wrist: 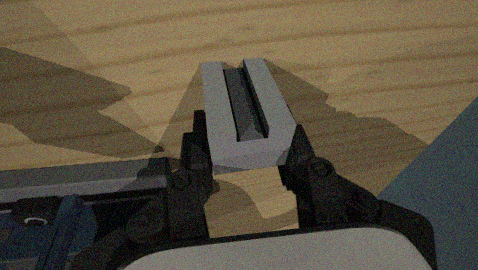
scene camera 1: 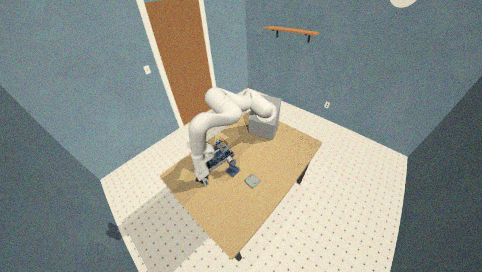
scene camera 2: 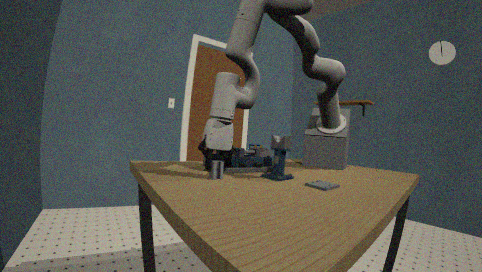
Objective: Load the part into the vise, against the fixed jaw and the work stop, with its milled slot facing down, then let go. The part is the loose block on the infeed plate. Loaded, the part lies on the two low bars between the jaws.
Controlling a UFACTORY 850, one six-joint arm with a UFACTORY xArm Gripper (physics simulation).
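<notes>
The part, a light grey block [scene camera 1: 205, 183] [scene camera 2: 216, 170] [wrist: 223, 115], is between the black fingers of my gripper [scene camera 2: 216, 158] [wrist: 241, 124]. It stands on end in scene camera 2, low at the table top; whether it touches is unclear. In the wrist view its long milled slot faces the camera, not down, and the block sits slightly askew between the fingers. The blue and grey vise [scene camera 1: 218, 160] [scene camera 2: 252, 160] [wrist: 30, 178] is beside the gripper, at the lower left of the wrist view. Its jaws, low bars and work stop cannot be clearly told apart.
A blue stand [scene camera 1: 232, 171] [scene camera 2: 280, 166] with a grey notched head stands close beside the vise. A flat grey plate [scene camera 1: 252, 181] [scene camera 2: 322, 185] lies farther along the wooden table [scene camera 1: 235, 215] [scene camera 2: 250, 215]. The table's edge is close to the gripper.
</notes>
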